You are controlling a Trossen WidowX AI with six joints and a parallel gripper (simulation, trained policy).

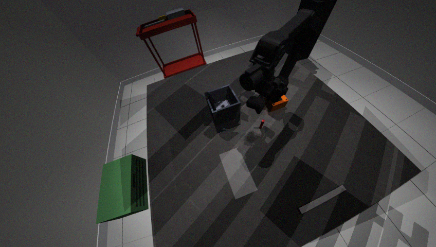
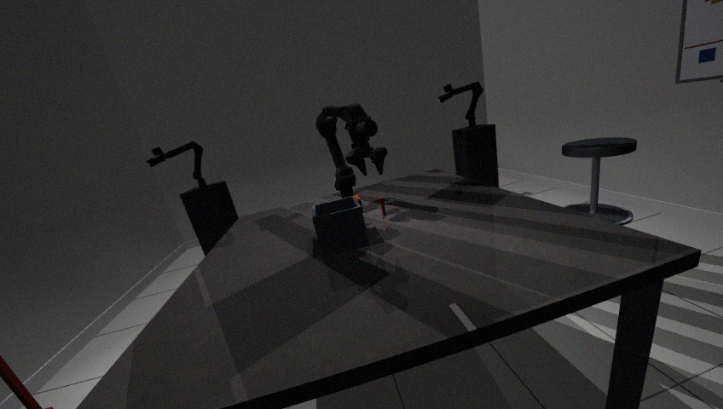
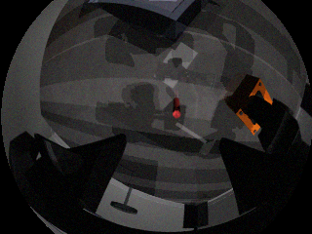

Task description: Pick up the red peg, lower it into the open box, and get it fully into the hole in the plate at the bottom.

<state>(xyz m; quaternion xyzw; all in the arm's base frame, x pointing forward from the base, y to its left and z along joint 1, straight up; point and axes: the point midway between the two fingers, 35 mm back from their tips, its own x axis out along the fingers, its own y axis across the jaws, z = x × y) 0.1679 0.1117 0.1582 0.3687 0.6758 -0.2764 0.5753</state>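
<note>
Right now my gripper tip is 140 mm above the red peg, 20 mm to the right of it and 20 mm past it. Also, from my gripper tip: plate (170 mm to the right, 150 mm ahead, 140 mm below).
</note>
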